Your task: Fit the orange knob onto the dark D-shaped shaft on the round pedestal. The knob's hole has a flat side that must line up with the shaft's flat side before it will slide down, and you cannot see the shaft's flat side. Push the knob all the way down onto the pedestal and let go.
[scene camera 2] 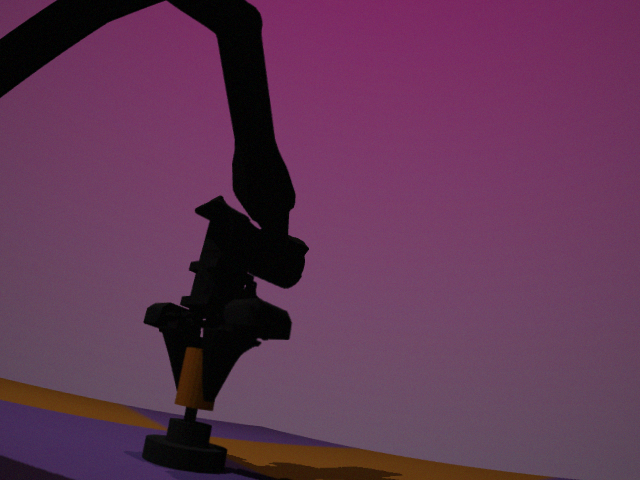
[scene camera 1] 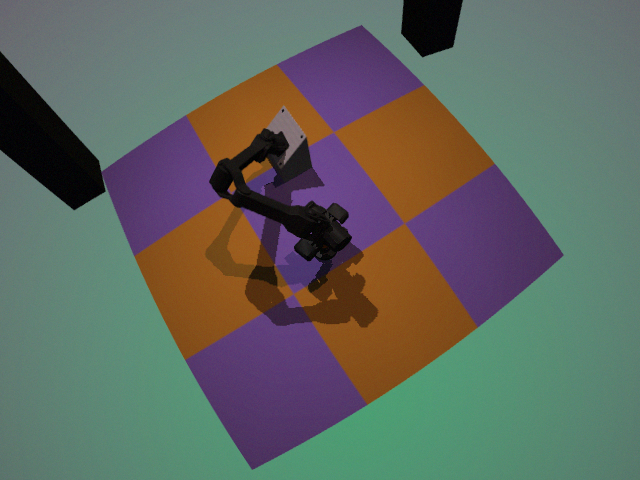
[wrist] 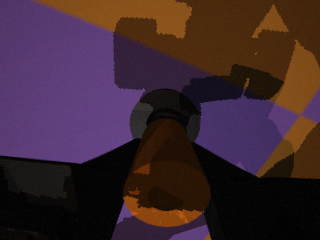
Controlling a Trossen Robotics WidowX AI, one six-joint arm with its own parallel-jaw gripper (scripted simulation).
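My gripper is visible in scene camera 2, at [scene camera 2: 194, 398], in scene camera 1, at [scene camera 1: 323, 240], and in the wrist view, at [wrist: 164, 145]. Also visible: an orange knob [scene camera 2: 190, 391] and a round black pedestal [wrist: 162, 103].
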